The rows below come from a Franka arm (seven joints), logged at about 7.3 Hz.
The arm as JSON. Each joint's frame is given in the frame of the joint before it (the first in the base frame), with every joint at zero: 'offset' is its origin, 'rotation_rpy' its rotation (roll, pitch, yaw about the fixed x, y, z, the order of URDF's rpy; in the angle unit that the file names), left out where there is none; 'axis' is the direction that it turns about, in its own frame. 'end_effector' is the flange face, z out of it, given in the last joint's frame.
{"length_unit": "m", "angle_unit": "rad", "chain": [
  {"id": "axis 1", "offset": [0.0, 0.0, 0.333], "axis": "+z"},
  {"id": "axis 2", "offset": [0.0, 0.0, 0.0], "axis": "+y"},
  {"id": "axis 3", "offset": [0.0, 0.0, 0.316], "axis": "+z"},
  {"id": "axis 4", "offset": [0.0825, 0.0, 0.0], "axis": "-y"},
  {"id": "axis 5", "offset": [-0.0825, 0.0, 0.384], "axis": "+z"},
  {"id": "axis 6", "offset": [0.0, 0.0, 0.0], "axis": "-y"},
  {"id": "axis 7", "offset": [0.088, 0.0, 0.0], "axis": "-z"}
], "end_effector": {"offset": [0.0, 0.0, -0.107], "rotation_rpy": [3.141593, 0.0, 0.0]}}
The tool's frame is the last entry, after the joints.
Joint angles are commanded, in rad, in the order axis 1, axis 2, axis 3, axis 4, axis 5, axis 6, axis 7. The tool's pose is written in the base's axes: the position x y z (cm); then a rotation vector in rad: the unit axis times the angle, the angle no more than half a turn. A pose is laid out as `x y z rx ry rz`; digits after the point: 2 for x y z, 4 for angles.
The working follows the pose.
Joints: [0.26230, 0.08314, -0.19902, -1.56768, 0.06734, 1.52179, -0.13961]
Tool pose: 56.90 4.79 57.62 -3.0642 -0.3098 0.1933
Where each joint sits with the arm in this pose, in the base's axes (m; each line is computed from the numbers above, not from the rounded line before):
axis 1: 0.0000 0.0000 0.3330
axis 2: 0.0000 0.0000 0.3330
axis 3: 0.0253 0.0068 0.6479
axis 4: 0.1074 0.0119 0.6412
axis 5: 0.4958 0.0377 0.6934
axis 6: 0.4958 0.0377 0.6934
axis 7: 0.5829 0.0434 0.6822
the tool: 0.5690 0.0479 0.5762

